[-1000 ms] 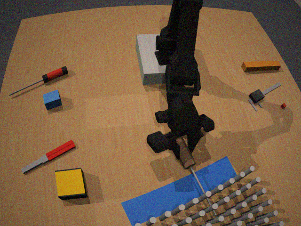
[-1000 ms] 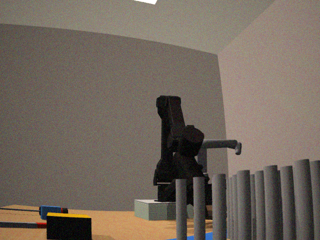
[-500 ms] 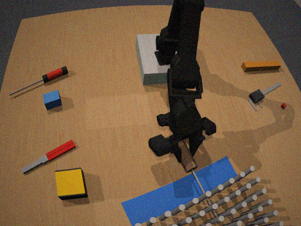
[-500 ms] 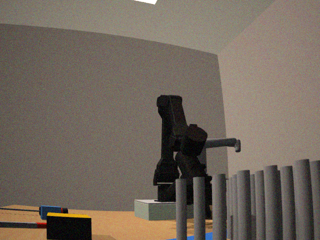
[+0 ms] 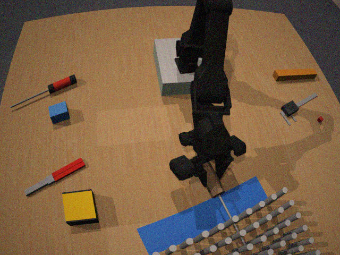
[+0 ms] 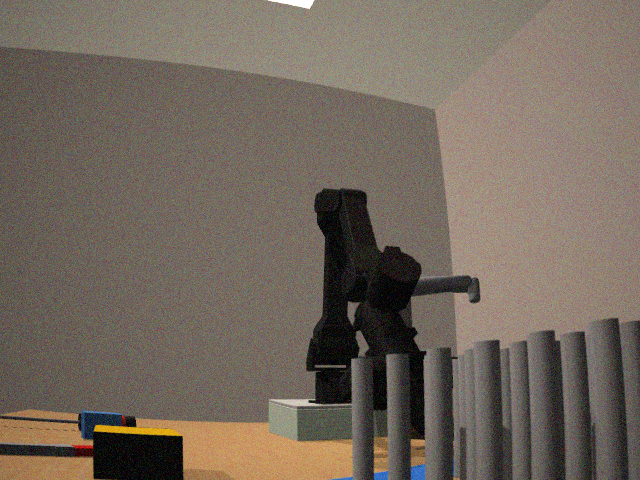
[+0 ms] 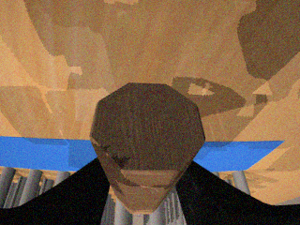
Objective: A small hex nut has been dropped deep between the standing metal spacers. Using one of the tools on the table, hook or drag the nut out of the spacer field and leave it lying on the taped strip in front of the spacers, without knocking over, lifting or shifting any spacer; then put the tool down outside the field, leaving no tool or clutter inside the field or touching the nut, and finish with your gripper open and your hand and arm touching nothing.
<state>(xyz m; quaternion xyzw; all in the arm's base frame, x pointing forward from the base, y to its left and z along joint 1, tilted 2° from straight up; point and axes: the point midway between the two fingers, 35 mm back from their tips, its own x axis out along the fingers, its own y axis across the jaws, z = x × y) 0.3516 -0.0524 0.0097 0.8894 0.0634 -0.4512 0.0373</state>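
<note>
My gripper tip is now 8 cm short of the blue taped strip, 3 cm to the left of it and 3 cm above it. The rest, counted from my gripper tip: hook tool 10 cm ahead, 1 cm to the left; then yellow block 1 cm behind, 34 cm to the right, 1 cm below; then blue cube 31 cm behind, 37 cm to the right, 1 cm below.
</note>
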